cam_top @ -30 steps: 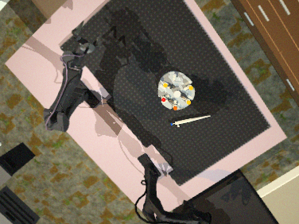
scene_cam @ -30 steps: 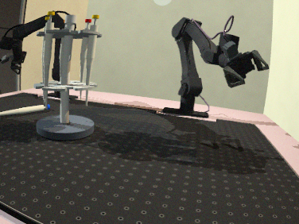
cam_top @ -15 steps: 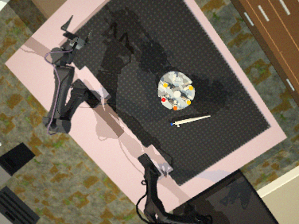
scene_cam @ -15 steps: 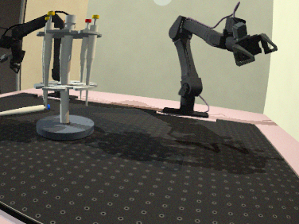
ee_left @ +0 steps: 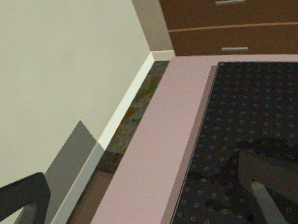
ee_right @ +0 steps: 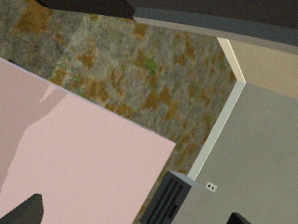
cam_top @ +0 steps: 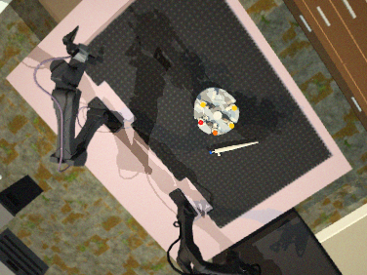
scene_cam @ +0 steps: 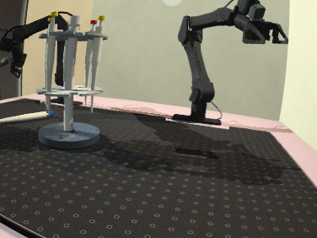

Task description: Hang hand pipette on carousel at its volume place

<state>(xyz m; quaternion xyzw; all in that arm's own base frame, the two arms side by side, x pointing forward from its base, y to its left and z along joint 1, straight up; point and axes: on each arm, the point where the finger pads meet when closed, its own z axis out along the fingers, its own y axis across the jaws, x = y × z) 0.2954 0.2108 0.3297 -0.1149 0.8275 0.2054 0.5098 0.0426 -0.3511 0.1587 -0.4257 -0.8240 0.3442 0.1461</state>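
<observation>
The pipette lies 390 mm ahead of my right hand, 450 mm to the left of it and 140 mm below it.
</observation>
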